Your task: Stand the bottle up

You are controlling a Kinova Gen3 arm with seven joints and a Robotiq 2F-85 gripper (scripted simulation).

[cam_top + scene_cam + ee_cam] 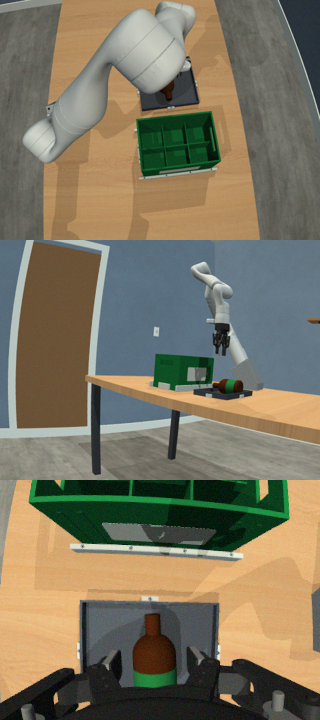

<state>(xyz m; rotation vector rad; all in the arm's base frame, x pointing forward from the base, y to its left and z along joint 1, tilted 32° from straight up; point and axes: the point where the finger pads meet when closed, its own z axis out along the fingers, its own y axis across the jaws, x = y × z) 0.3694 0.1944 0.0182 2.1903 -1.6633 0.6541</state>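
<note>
Right now the brown bottle is 16 cm below my hand, 5 cm to the left of it and 1 cm behind it. The rest, counted from my hand: green crate: 24 cm to the right, 12 cm below, 3 cm ahead; then dark grey tray: 19 cm below, 5 cm to the left.
</note>
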